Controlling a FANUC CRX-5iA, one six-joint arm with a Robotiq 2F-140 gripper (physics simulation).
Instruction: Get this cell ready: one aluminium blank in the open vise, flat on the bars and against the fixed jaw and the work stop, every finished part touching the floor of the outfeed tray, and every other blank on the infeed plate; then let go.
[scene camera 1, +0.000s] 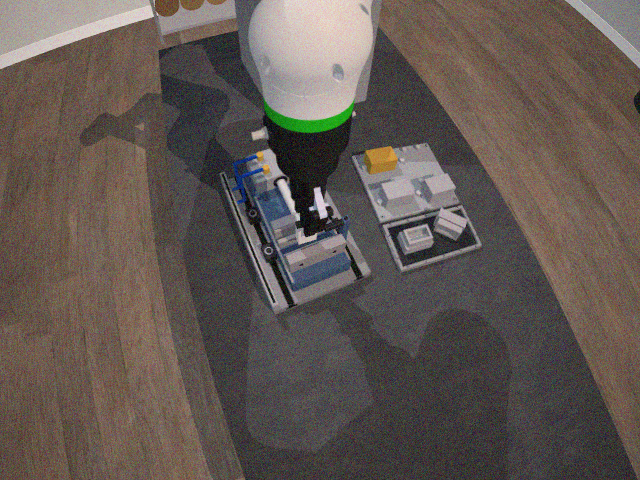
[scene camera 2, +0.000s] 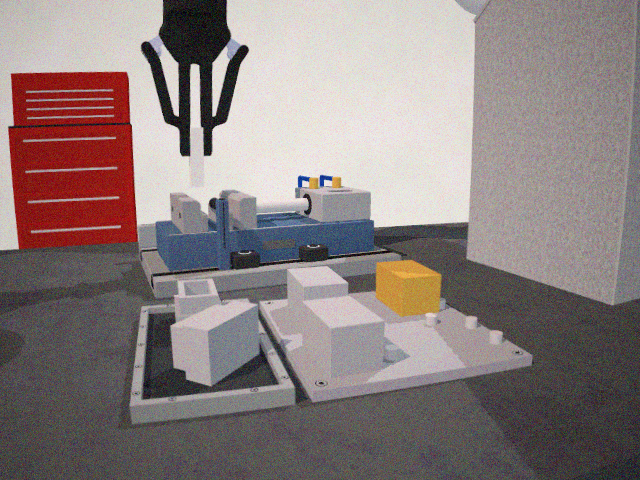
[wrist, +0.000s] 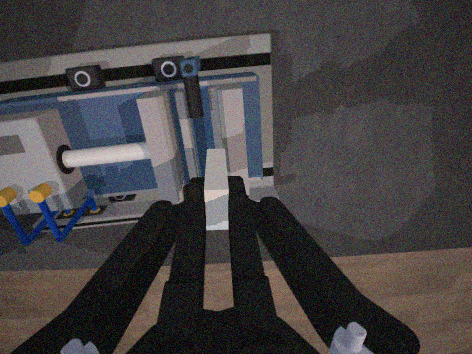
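Observation:
My gripper is shut with nothing between its pale fingertips, pointing down above the vise. The vise stands open. Between its fixed jaw and moving jaw, bars and blue bed show; no blank is visible there, though the fingers hide part. The work stop is at one side. Two aluminium blanks stand on the infeed plate. The outfeed tray holds a pocketed part and a stepped part, turned askew.
A yellow block sits on the infeed plate's far end, near several pegs. The vise's cylinder housing carries blue pipes with yellow fittings. A red tool cabinet stands behind. The arm's pedestal is at right.

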